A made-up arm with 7 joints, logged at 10 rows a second.
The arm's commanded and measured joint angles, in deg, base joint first. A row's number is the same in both.
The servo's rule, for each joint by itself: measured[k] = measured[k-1] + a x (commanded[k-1-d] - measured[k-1]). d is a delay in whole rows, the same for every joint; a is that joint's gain. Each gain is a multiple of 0.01, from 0.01 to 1. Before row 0 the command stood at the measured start. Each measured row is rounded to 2 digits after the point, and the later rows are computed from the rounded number. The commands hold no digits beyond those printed.
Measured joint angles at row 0: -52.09, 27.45, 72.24, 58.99, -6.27, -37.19, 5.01
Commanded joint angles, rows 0 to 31: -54.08, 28.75, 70.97, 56.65, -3.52, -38.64, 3.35; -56.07, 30.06, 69.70, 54.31, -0.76, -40.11, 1.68; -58.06, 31.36, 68.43, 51.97, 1.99, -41.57, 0.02; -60.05, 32.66, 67.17, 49.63, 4.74, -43.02, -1.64; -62.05, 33.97, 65.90, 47.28, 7.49, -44.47, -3.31; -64.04, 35.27, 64.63, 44.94, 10.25, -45.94, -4.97; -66.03, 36.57, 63.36, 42.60, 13.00, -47.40, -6.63; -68.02, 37.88, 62.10, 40.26, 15.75, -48.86, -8.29; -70.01, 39.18, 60.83, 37.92, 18.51, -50.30, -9.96; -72.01, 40.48, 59.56, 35.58, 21.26, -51.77, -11.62; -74.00, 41.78, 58.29, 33.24, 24.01, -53.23, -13.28; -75.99, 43.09, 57.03, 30.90, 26.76, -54.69, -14.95; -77.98, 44.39, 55.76, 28.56, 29.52, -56.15, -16.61; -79.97, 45.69, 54.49, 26.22, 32.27, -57.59, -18.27; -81.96, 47.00, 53.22, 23.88, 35.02, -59.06, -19.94; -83.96, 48.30, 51.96, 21.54, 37.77, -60.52, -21.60; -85.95, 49.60, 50.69, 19.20, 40.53, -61.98, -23.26; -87.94, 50.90, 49.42, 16.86, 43.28, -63.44, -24.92; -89.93, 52.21, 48.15, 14.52, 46.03, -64.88, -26.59; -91.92, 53.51, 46.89, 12.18, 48.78, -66.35, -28.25; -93.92, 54.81, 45.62, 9.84, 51.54, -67.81, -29.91; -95.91, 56.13, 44.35, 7.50, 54.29, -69.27, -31.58; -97.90, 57.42, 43.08, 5.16, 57.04, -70.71, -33.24; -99.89, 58.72, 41.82, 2.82, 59.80, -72.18, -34.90; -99.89, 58.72, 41.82, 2.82, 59.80, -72.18, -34.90; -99.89, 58.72, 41.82, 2.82, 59.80, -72.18, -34.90; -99.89, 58.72, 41.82, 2.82, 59.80, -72.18, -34.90; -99.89, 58.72, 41.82, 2.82, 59.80, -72.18, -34.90; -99.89, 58.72, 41.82, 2.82, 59.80, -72.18, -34.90; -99.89, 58.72, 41.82, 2.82, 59.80, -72.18, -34.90; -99.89, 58.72, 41.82, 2.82, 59.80, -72.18, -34.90; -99.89, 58.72, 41.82, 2.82, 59.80, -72.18, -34.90
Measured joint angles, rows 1 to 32: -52.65, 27.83, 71.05, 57.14, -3.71, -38.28, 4.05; -53.61, 28.48, 69.78, 54.90, -0.97, -39.65, 2.68; -54.86, 29.32, 68.51, 52.59, 1.78, -41.09, 1.14; -56.31, 30.29, 67.25, 50.25, 4.53, -42.54, -0.47; -57.92, 31.36, 65.98, 47.90, 7.28, -43.99, -2.12; -59.63, 32.49, 64.71, 45.56, 10.04, -45.45, -3.77; -61.42, 33.67, 63.44, 43.22, 12.79, -46.91, -5.43; -63.27, 34.89, 62.18, 40.88, 15.54, -48.37, -7.09; -65.16, 36.13, 60.91, 38.54, 18.30, -49.82, -8.75; -67.08, 37.39, 59.64, 36.20, 21.05, -51.28, -10.41; -69.02, 38.66, 58.37, 33.86, 23.80, -52.74, -12.07; -70.97, 39.94, 57.11, 31.52, 26.55, -54.20, -13.74; -72.93, 41.23, 55.84, 29.18, 29.31, -55.66, -15.40; -74.90, 42.52, 54.57, 26.84, 32.06, -57.11, -17.06; -76.88, 43.82, 53.30, 24.50, 34.81, -58.57, -18.73; -78.86, 45.12, 52.04, 22.16, 37.56, -60.03, -20.39; -80.85, 46.42, 50.77, 19.82, 40.32, -61.49, -22.05; -82.84, 47.72, 49.50, 17.48, 43.07, -62.95, -23.71; -84.83, 49.02, 48.23, 15.14, 45.82, -64.40, -25.38; -86.82, 50.32, 46.97, 12.80, 48.57, -65.86, -27.04; -88.81, 51.62, 45.70, 10.46, 51.33, -67.32, -28.70; -90.80, 52.93, 44.43, 8.12, 54.08, -68.78, -30.37; -92.79, 54.23, 43.16, 5.78, 56.83, -70.23, -32.03; -94.78, 55.53, 41.90, 3.44, 59.59, -71.69, -33.69; -96.21, 56.46, 41.82, 2.95, 59.79, -72.06, -34.39; -97.24, 57.12, 41.82, 2.85, 59.80, -72.15, -34.69; -97.98, 57.58, 41.82, 2.83, 59.80, -72.17, -34.81; -98.51, 57.91, 41.82, 2.82, 59.80, -72.18, -34.86; -98.90, 58.14, 41.82, 2.82, 59.80, -72.18, -34.88; -99.18, 58.31, 41.82, 2.82, 59.80, -72.18, -34.89; -99.38, 58.43, 41.82, 2.82, 59.80, -72.18, -34.90; -99.52, 58.51, 41.82, 2.82, 59.80, -72.18, -34.90
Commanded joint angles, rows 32 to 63: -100.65, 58.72, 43.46, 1.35, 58.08, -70.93, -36.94; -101.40, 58.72, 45.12, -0.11, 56.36, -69.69, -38.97; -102.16, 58.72, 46.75, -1.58, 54.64, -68.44, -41.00; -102.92, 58.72, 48.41, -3.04, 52.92, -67.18, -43.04; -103.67, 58.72, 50.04, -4.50, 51.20, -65.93, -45.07; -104.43, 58.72, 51.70, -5.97, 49.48, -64.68, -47.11; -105.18, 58.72, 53.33, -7.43, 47.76, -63.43, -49.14; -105.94, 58.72, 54.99, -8.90, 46.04, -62.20, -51.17; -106.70, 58.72, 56.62, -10.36, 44.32, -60.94, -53.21; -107.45, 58.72, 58.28, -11.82, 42.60, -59.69, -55.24; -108.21, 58.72, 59.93, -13.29, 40.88, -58.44, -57.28; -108.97, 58.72, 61.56, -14.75, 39.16, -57.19, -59.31; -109.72, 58.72, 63.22, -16.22, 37.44, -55.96, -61.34; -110.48, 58.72, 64.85, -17.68, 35.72, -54.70, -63.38; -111.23, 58.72, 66.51, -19.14, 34.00, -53.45, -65.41; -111.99, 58.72, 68.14, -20.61, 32.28, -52.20, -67.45; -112.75, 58.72, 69.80, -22.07, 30.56, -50.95, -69.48; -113.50, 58.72, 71.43, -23.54, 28.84, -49.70, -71.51; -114.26, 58.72, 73.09, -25.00, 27.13, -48.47, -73.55; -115.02, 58.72, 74.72, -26.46, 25.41, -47.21, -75.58; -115.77, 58.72, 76.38, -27.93, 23.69, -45.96, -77.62; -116.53, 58.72, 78.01, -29.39, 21.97, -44.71, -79.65; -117.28, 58.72, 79.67, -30.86, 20.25, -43.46, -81.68; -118.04, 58.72, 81.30, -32.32, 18.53, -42.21, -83.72; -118.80, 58.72, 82.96, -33.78, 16.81, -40.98, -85.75; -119.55, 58.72, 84.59, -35.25, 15.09, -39.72, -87.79; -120.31, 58.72, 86.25, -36.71, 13.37, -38.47, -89.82; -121.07, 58.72, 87.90, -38.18, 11.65, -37.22, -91.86; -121.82, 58.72, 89.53, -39.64, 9.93, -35.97, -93.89; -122.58, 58.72, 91.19, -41.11, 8.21, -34.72, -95.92; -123.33, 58.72, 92.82, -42.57, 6.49, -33.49, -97.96; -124.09, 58.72, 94.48, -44.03, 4.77, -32.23, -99.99
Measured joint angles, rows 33 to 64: -99.84, 58.57, 43.36, 1.66, 58.20, -71.24, -36.08; -100.28, 58.61, 45.01, 0.26, 56.49, -70.08, -37.76; -100.81, 58.64, 46.65, -1.19, 54.77, -68.85, -39.64; -101.40, 58.66, 48.30, -2.65, 53.05, -67.60, -41.61; -102.04, 58.68, 49.94, -4.11, 51.33, -66.35, -43.62; -102.71, 58.69, 51.59, -5.58, 49.61, -65.10, -45.64; -103.40, 58.70, 53.23, -7.04, 47.89, -63.85, -47.67; -104.11, 58.71, 54.88, -8.51, 46.17, -62.61, -49.70; -104.84, 58.71, 56.52, -9.97, 44.45, -61.36, -51.74; -105.57, 58.71, 58.17, -11.43, 42.73, -60.11, -53.77; -106.31, 58.71, 59.82, -12.90, 41.01, -58.86, -55.81; -107.05, 58.71, 61.46, -14.36, 39.29, -57.61, -57.84; -107.80, 58.71, 63.11, -15.83, 37.57, -56.37, -59.87; -108.55, 58.71, 64.75, -17.29, 35.85, -55.12, -61.91; -109.30, 58.71, 66.40, -18.75, 34.13, -53.87, -63.94; -110.05, 58.71, 68.04, -20.22, 32.41, -52.62, -65.98; -110.81, 58.71, 69.69, -21.68, 30.69, -51.37, -68.01; -111.56, 58.71, 71.33, -23.15, 28.97, -50.12, -70.04; -112.32, 58.71, 72.98, -24.61, 27.26, -48.88, -72.08; -113.08, 58.71, 74.62, -26.07, 25.54, -47.63, -74.11; -113.83, 58.71, 76.27, -27.54, 23.82, -46.38, -76.15; -114.59, 58.71, 77.91, -29.00, 22.10, -45.13, -78.18; -115.34, 58.71, 79.56, -30.47, 20.38, -43.88, -80.21; -116.10, 58.71, 81.20, -31.93, 18.66, -42.63, -82.25; -116.86, 58.71, 82.85, -33.39, 16.94, -41.39, -84.28; -117.61, 58.71, 84.49, -34.86, 15.22, -40.14, -86.32; -118.37, 58.71, 86.14, -36.32, 13.50, -38.89, -88.35; -119.13, 58.71, 87.79, -37.79, 11.78, -37.64, -90.39; -119.88, 58.71, 89.43, -39.25, 10.06, -36.39, -92.42; -120.64, 58.71, 91.08, -40.72, 8.34, -35.14, -94.45; -121.39, 58.71, 92.72, -42.18, 6.62, -33.90, -96.49; -122.15, 58.71, 94.37, -43.64, 4.90, -32.65, -98.52
